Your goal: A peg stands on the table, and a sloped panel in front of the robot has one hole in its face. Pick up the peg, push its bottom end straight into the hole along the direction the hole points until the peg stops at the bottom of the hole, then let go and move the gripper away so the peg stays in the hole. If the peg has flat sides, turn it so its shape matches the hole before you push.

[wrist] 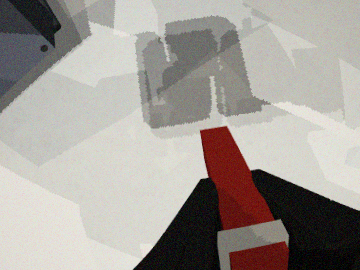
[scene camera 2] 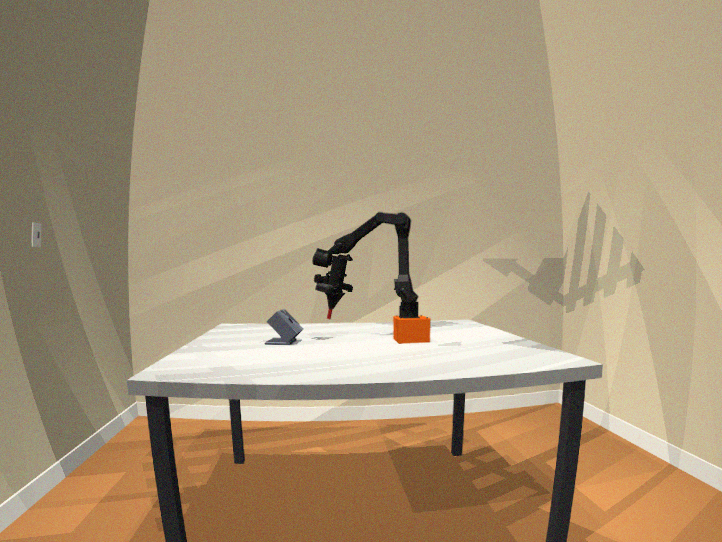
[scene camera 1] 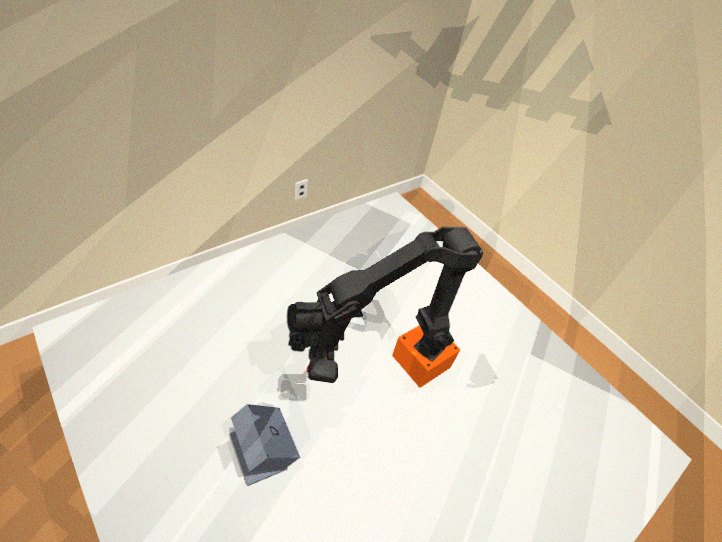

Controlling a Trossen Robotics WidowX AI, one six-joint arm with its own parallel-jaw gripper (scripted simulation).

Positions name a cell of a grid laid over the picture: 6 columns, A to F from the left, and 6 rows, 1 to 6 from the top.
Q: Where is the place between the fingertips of the gripper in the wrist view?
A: D5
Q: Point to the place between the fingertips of the gripper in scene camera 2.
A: At C4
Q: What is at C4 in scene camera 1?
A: The gripper.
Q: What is the gripper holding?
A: A red flat-sided peg.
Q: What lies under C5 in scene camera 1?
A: A grey sloped panel.
